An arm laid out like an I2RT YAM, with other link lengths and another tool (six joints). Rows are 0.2 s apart.
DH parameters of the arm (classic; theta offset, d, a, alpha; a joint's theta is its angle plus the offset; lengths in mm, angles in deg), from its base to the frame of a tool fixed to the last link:
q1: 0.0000 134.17 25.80 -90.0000
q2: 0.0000 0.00 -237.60 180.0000
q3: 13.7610 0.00 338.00 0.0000
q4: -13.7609 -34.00 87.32 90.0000
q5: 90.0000 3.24 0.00 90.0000
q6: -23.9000 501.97 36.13 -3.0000
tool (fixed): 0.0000 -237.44 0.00 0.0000
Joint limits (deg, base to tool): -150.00..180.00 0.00..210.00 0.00..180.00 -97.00..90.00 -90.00..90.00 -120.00..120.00
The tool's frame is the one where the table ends.
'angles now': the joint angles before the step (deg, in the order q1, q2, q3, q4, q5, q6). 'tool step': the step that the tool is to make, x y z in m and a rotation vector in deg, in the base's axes. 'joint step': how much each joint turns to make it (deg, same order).
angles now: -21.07, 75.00, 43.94, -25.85, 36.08, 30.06
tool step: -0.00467, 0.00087, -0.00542, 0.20, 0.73, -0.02
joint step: -0.11, -0.15, -0.78, -0.04, 0.02, -0.14
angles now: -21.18, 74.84, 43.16, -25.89, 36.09, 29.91
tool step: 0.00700, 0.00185, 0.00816, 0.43, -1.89, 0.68
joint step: -0.01, -1.39, 0.17, 0.04, -1.29, 0.02
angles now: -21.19, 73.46, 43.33, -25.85, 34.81, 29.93
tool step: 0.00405, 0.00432, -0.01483, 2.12, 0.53, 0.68
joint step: -0.16, 1.96, 0.59, -0.07, -1.95, 0.33
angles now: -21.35, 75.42, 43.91, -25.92, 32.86, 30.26
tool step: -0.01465, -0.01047, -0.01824, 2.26, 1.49, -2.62
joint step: -2.51, 2.62, 0.89, -1.06, -1.24, 1.03
